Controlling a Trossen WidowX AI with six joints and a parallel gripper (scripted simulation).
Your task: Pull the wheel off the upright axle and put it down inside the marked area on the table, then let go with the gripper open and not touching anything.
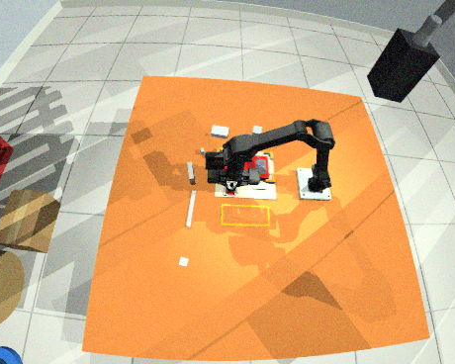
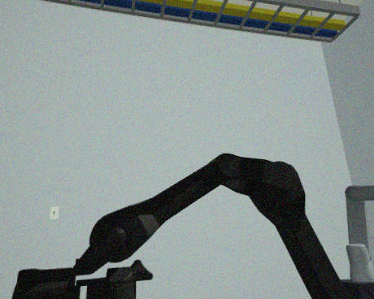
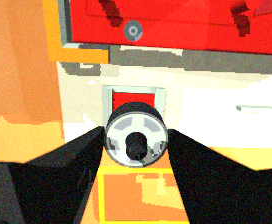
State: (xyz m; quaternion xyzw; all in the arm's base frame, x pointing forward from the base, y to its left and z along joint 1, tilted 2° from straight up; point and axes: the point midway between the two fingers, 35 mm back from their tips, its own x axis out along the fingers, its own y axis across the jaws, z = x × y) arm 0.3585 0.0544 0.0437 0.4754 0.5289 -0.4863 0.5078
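My gripper tip is now right at the wheel.
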